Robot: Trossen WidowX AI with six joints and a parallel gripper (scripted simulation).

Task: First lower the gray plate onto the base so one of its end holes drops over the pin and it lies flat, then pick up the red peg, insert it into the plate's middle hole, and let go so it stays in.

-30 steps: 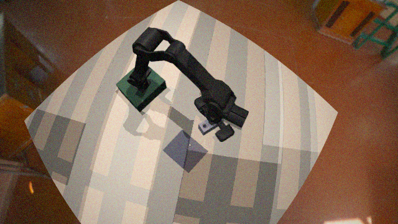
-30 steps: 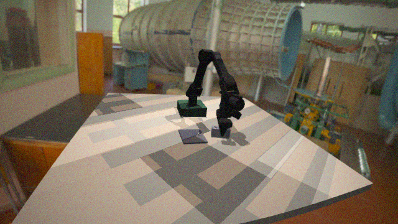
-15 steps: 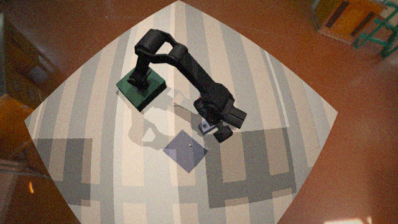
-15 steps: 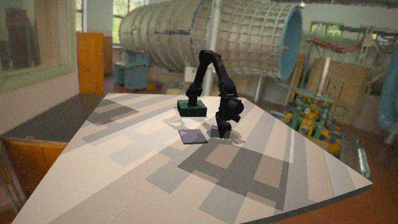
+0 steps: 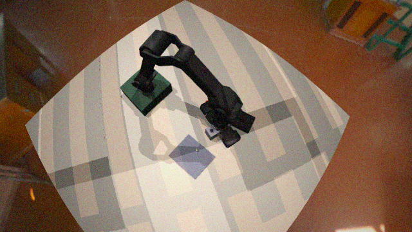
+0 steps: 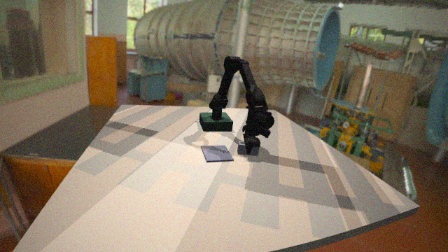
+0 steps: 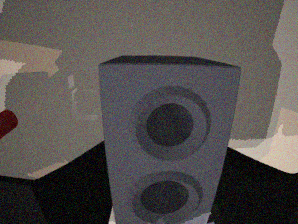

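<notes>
Now: gripper tip 13 cm to the left of the base and 2 cm past it. Also, from my gripper tip: red peg: 9 cm behind, 5 cm to the left, 3 cm above; then gray plate: 3 cm above.
</notes>
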